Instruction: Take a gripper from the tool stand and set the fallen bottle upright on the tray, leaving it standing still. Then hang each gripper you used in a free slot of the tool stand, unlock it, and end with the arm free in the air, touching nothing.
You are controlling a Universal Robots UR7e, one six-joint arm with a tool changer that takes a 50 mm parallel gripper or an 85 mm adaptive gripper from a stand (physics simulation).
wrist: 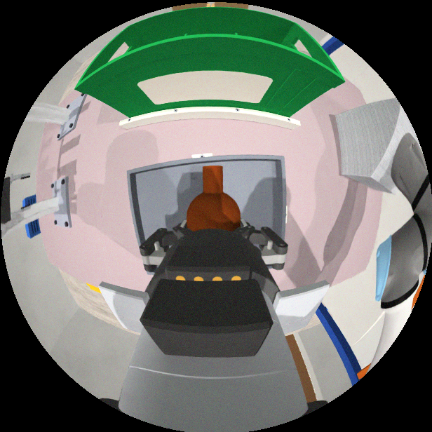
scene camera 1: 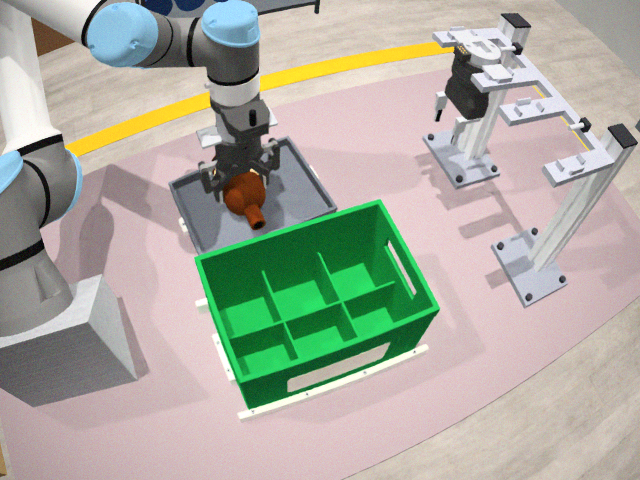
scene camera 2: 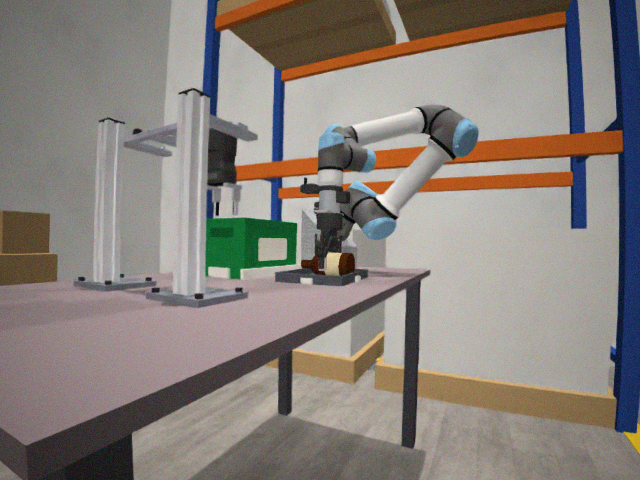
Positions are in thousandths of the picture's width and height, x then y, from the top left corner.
Labels:
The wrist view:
brown bottle: 494,483
adaptive gripper: 492,589
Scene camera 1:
brown bottle: 382,407
adaptive gripper: 365,328
tool stand: 824,539
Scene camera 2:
brown bottle: 529,551
adaptive gripper: 515,457
tool stand: 299,274

